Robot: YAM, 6 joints.
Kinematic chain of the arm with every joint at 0, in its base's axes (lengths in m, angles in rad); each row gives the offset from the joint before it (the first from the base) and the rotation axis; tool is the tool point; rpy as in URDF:
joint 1: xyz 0 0 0.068 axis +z
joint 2: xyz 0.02 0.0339 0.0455 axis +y
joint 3: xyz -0.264 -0.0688 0 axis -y
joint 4: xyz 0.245 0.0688 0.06 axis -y
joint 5: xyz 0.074 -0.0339 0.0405 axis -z
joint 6: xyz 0.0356 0 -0.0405 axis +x
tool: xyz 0 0 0 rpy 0 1.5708 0
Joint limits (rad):
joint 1: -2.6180..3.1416
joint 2: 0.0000..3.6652
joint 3: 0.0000..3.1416
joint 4: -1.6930..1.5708
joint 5: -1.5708..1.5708
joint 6: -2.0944..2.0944
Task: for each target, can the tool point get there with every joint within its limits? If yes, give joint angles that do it. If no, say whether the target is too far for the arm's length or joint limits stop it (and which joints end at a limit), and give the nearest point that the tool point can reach.
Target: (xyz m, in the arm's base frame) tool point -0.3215 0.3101 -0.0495
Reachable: yes | joints 2.3070 2.8654 1.9992 -1.0635 -1.0041 1.2127
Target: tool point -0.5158 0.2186 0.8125
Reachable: no: too far | nearest point -0.3708 0.1571 0.6087 | short by 0.258 m
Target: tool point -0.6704 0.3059 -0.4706
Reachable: no: too far | nearest point -0.4677 0.2134 -0.2643 | short by 0.304 m
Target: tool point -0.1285 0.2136 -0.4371
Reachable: no: joint limits stop it (at a limit: joint 2) | nearest point -0.1285 0.2135 -0.3803 | short by 0.057 m
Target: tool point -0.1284 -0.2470 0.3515
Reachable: yes | joints -2.0489 1.4368 1.4893 -1.1275 0.0089 -0.1367
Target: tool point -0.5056 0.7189 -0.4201
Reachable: no: too far | nearest point -0.3186 0.4530 -0.2129 | short by 0.385 m
